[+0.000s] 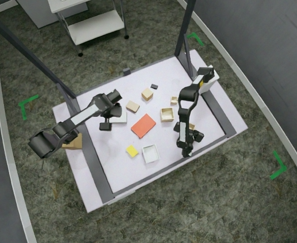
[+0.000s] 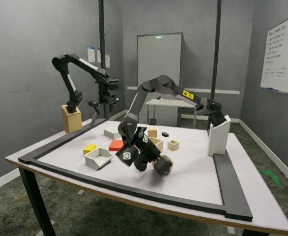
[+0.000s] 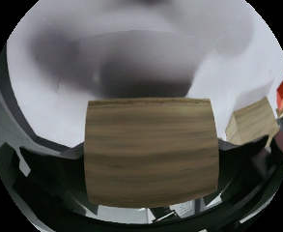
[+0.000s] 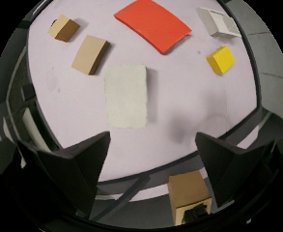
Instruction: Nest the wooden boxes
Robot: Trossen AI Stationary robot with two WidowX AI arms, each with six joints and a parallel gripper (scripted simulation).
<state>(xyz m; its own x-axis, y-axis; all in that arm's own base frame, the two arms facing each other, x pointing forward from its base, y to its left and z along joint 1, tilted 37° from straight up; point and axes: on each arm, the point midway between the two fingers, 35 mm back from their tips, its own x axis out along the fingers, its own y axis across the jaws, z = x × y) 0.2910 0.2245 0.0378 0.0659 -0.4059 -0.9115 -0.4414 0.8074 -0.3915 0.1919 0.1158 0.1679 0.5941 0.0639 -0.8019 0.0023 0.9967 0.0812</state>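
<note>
Now: left hand 15 cm past the biggest wooden box, 8 cm to the left of it and 2 cm above it. Also, from my left hand: white tray 3 cm ahead, 29 cm to the right, 2 cm below; then mid-sized wooden box 1 cm below; then small wooden box 23 cm behind, 2 cm to the left, 3 cm below.
</note>
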